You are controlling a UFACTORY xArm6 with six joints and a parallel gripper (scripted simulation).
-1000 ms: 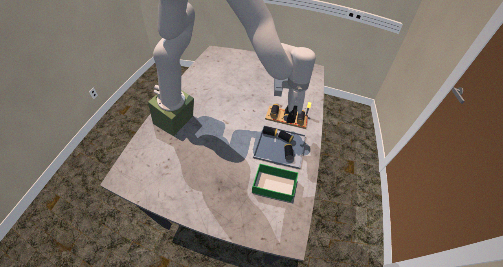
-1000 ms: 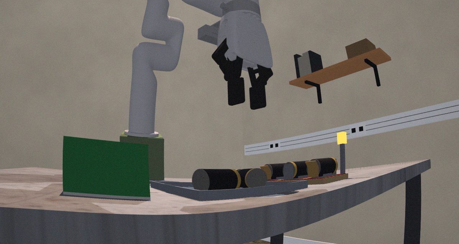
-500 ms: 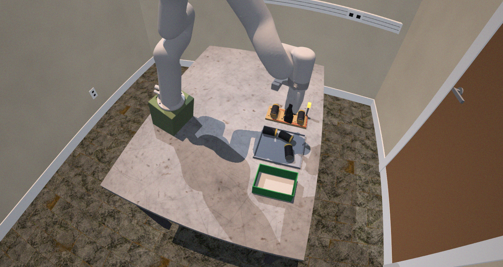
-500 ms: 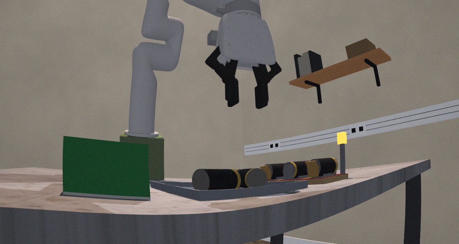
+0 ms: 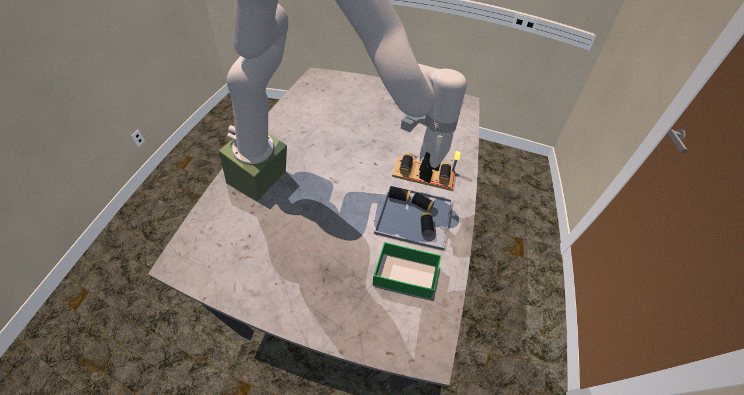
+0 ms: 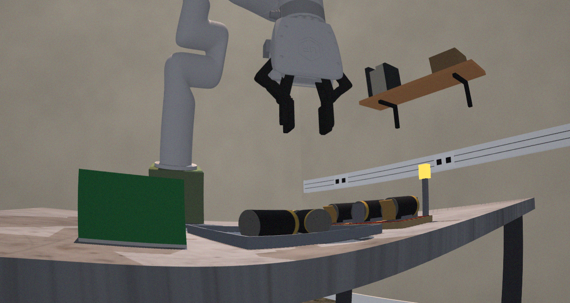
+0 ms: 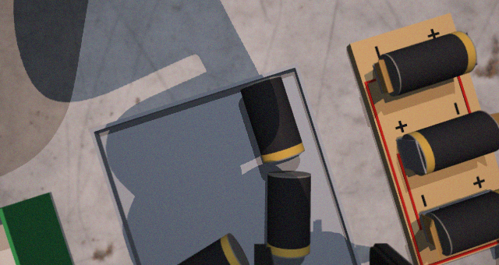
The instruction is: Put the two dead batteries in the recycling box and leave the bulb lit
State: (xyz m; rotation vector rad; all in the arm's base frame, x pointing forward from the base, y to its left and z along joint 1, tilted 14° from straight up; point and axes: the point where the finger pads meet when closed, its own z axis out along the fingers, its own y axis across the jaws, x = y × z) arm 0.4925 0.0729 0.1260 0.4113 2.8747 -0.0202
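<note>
Now: hand 1 cm past the grey tray, 5 cm to the left of it and 15 cm above it. Round my hand: green recycling box (1 cm ahead, 24 cm to the right, 14 cm below).
</note>
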